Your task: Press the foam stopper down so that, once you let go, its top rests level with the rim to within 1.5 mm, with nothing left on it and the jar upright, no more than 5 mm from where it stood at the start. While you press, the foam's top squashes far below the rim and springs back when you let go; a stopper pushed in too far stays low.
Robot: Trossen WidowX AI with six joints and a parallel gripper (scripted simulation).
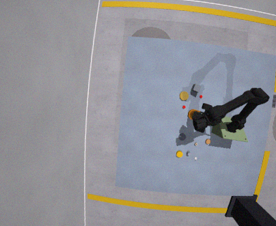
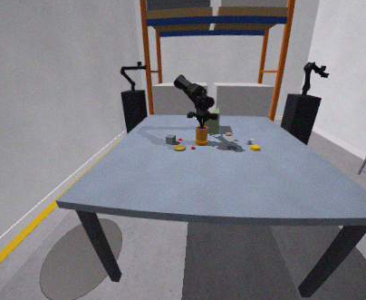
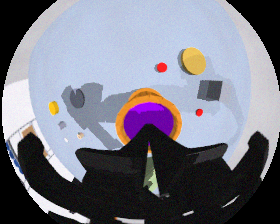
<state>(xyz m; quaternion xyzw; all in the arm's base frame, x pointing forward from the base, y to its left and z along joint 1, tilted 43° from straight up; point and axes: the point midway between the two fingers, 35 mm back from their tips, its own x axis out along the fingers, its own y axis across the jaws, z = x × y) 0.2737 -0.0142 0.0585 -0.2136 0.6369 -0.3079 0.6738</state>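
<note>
Now: hand 5 cm above the purple foam stopper. From my hand the other things lie so: grey disc (19 cm to the left, 14 cm below, 5 cm ahead); then grey cube (21 cm to the right, 11 cm below, 2 cm ahead); then small piece (20 cm to the left, 17 cm behind, 13 cm below).
</note>
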